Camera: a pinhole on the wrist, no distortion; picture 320 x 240 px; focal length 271.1 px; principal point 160.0 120.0 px. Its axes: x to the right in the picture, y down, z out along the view. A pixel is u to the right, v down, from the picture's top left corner.
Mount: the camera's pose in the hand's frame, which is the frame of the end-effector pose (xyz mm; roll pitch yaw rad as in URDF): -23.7 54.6 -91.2 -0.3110 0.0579 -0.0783
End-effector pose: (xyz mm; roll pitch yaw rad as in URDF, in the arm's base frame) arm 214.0 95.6 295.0 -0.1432 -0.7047 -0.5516
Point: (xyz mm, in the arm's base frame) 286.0 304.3 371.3
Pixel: 174 204
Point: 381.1 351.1 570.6
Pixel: 275 198
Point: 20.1 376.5 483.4
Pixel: 85 49
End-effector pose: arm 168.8 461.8 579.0 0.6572 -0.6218 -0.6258
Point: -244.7 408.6 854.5
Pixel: 113 12
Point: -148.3 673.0 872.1
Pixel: 74 150
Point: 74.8 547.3 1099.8
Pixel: 247 177
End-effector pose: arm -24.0 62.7 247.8 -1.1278 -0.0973 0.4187
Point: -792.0 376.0 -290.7
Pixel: outside the picture
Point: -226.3 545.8 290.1
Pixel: 158 98
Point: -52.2 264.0 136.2
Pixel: 209 190
